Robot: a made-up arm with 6 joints.
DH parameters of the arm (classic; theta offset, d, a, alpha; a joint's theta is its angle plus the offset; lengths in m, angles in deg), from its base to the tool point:
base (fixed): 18.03 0 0.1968 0
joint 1: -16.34 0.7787 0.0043 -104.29
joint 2: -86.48 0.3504 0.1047 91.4
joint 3: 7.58 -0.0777 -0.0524 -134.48
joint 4: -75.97 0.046 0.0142 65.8
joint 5: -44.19 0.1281 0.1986 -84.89
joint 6: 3.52 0.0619 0.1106 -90
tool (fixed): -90 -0.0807 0 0
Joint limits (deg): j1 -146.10..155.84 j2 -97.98..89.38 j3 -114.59..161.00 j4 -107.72..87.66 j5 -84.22..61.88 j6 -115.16..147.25
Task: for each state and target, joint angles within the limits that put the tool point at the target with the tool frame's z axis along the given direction. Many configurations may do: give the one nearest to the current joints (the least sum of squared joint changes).
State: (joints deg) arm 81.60 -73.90 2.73 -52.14 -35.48 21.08
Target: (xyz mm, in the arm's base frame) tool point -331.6 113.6 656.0 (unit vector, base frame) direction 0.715 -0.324 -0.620
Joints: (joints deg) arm 118.17 -89.87 -25.61 -38.37 -23.71 -18.81
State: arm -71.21 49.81 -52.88 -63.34 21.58 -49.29
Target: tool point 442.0 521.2 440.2 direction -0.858 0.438 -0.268
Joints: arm -19.84 24.68 -45.30 -53.21 -1.71 -92.12
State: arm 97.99 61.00 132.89 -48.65 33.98 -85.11
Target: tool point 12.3 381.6 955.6 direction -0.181 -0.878 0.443
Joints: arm 100.07 57.24 146.56 -28.10 2.34 -34.87
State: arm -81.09 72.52 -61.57 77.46 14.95 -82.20
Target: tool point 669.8 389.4 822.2 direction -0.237 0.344 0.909
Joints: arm -39.56 45.34 -50.98 57.12 -10.54 -115.06
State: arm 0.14 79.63 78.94 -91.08 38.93 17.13
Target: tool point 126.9 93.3 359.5 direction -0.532 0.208 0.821
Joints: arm -26.91 89.25 61.01 -107.72 61.52 -27.91
